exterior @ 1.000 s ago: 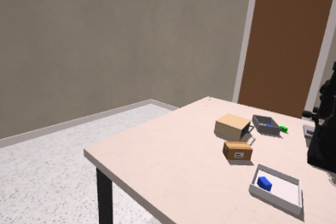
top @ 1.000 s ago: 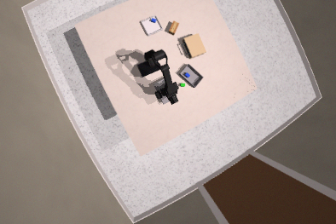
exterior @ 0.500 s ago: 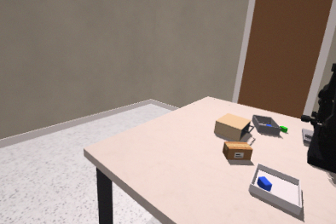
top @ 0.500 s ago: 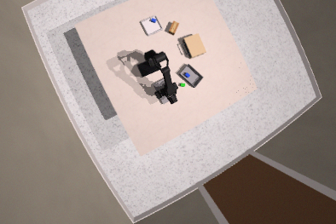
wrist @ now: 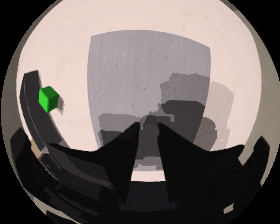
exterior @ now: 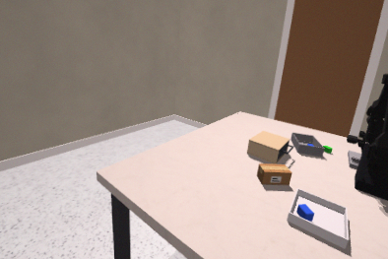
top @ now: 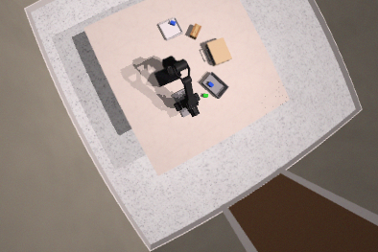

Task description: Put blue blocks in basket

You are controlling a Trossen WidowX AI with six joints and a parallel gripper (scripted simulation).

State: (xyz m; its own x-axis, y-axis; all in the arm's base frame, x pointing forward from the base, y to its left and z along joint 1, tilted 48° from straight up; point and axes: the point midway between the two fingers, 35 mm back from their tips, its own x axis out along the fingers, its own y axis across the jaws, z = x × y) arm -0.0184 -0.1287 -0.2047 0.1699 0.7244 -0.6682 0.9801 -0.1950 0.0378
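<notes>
The grey lid lies 40 mm below my hand. From my hand the other things lie so: tan drawer unit (440 mm ahead, 190 mm to the left, 20 mm below); green block (160 mm ahead, 40 mm to the right, 40 mm below); grey box (270 mm ahead, 50 mm below, 20 mm to the right).
</notes>
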